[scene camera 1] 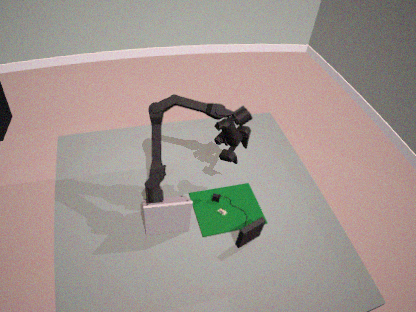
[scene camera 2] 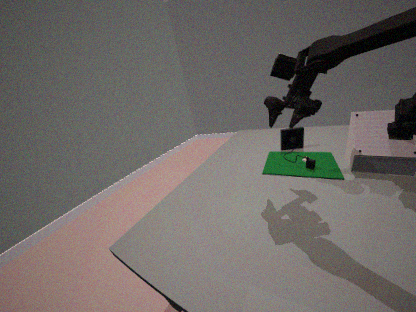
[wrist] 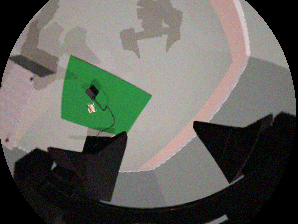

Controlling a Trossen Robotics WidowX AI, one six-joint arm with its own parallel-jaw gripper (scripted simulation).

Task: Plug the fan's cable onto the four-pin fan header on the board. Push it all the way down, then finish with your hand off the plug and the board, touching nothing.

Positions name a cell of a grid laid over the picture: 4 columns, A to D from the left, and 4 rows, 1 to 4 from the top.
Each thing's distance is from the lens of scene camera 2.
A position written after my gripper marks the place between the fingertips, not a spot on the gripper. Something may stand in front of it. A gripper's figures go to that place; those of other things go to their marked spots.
my gripper (scene camera 2: C2): 0.59 m
green board (scene camera 2: D3): 0.75 m
